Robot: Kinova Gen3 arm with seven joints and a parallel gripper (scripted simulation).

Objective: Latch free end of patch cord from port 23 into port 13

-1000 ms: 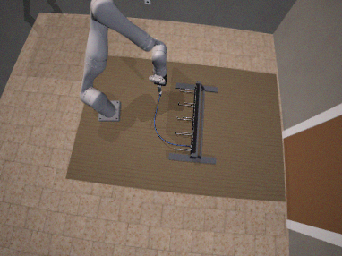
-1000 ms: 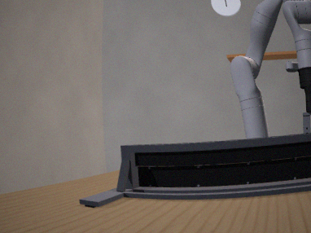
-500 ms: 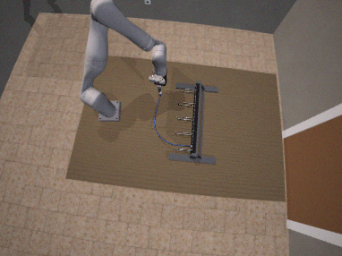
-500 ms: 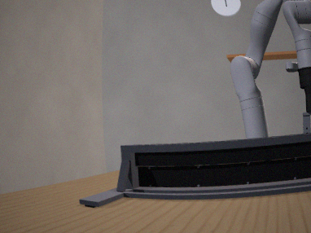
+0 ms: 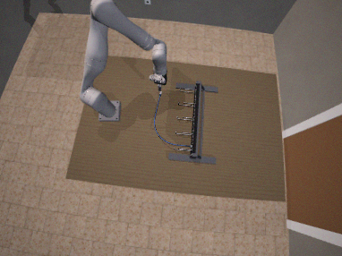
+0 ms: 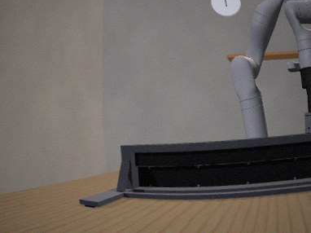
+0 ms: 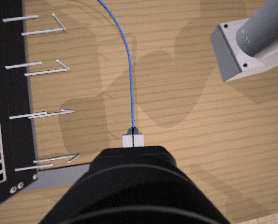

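Now: the free-end plug 10 mm to the left of my hand and 90 mm below it.
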